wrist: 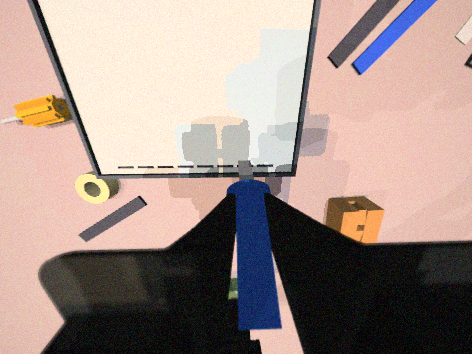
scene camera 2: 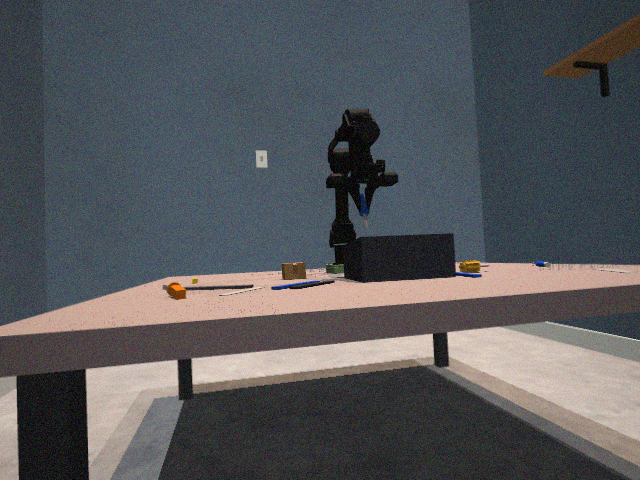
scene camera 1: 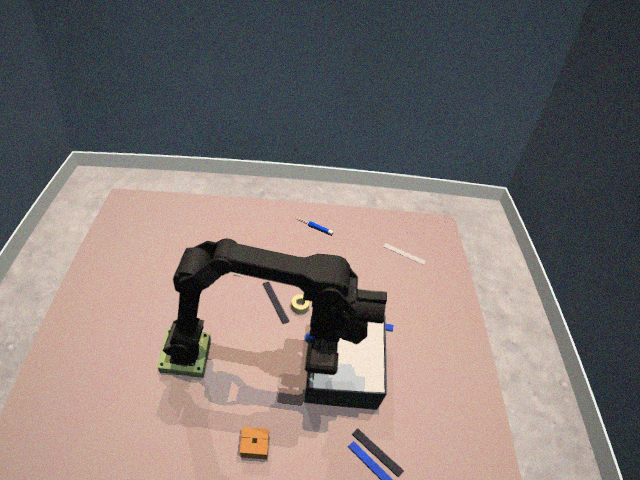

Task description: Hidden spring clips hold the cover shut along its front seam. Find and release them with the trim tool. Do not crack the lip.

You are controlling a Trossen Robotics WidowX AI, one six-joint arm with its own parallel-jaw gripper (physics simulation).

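Pixels of known places: gripper, between the fingertips: (wrist: 248, 200) (scene camera 2: 364, 211) (scene camera 1: 321, 349); arm's base, origin of its link: (wrist: 234, 310) (scene camera 2: 343, 263) (scene camera 1: 184, 353).
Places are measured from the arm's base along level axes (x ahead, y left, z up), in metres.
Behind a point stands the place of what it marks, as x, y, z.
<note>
The cream cover (scene camera 1: 361, 356) @[0.439, 0.014, 0.063] (wrist: 165, 75) @[0.416, 0.045, 0.061] lies on the dark box (scene camera 1: 346, 398) @[0.410, -0.083, 0.025] (scene camera 2: 408, 258) @[0.499, 0.023, 0.018], looking shut. A row of dark dashes (wrist: 175, 167) @[0.328, 0.052, 0.054] runs along its edge nearest the arm's base. My gripper (scene camera 2: 364, 212) @[0.334, -0.023, 0.145] (wrist: 248, 200) @[0.334, -0.023, 0.145] is shut on the blue handle of the trim tool (scene camera 2: 363, 204) @[0.331, -0.022, 0.166] (wrist: 256, 260) @[0.322, -0.024, 0.179], which points down. In the wrist view the grey tip (wrist: 245, 169) @[0.344, -0.023, 0.115] overlaps the dashes right of their middle. In scene camera 2 the tip stands a little above the box top, apart from it. No clips show. The fingertips are hidden in scene camera 1.
An orange block (scene camera 1: 254, 448) @[0.211, -0.222, 0.015] (wrist: 370, 225) @[0.212, -0.218, 0.015], a pale yellow ring (scene camera 1: 294, 303) @[0.264, 0.199, -0.004] (wrist: 81, 189) @[0.281, 0.223, -0.005] and a dark bar (scene camera 1: 275, 302) @[0.210, 0.209, -0.025] (wrist: 112, 219) @[0.212, 0.209, -0.025] lie near the box. A yellow tool (scene camera 2: 469, 266) @[0.412, 0.229, -0.012] (wrist: 40, 111) @[0.393, 0.231, 0.002] lies beside it. Dark (scene camera 1: 378, 452) @[0.496, -0.197, -0.024] and blue (scene camera 1: 369, 460) @[0.474, -0.218, -0.023] strips lie beyond its other side.
</note>
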